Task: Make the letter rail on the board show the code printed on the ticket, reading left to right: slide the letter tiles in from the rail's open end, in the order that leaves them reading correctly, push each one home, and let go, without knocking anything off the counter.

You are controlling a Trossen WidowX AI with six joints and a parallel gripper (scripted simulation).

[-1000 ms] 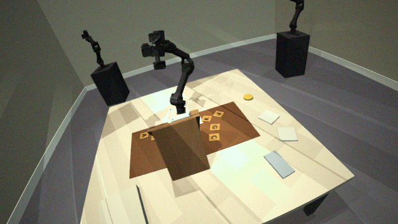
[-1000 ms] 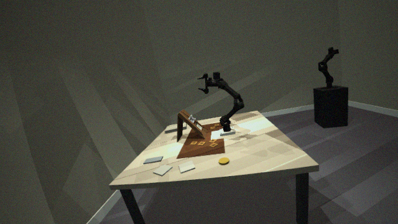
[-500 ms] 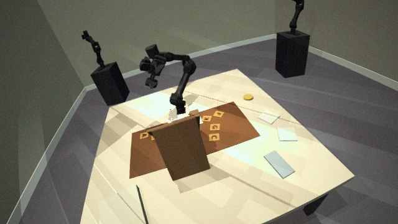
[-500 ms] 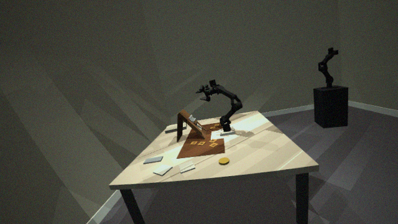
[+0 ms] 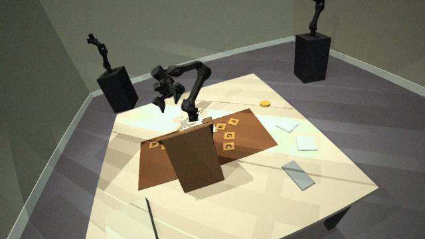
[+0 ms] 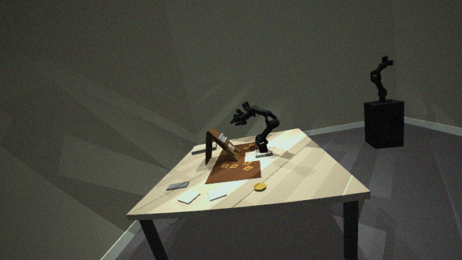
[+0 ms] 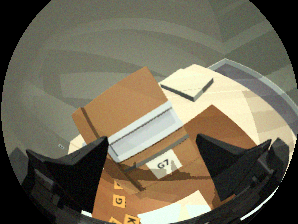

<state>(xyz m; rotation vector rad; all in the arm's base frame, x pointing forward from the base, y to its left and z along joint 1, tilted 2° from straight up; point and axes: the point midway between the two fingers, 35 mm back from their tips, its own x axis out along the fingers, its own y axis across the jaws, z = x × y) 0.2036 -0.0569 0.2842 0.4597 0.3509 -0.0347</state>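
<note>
Now: gripper tip 4 cm past the orange tile marked g, 27 cm to the right of it and 28 cm above it. Also, from my gripper tip: brown mat: 5 cm behind, 9 cm to the left, 29 cm below; orange tile marked 7: 5 cm behind, 12 cm to the right, 28 cm below; white ticket: 5 cm ahead, 4 cm to the left, 20 cm below.
</note>
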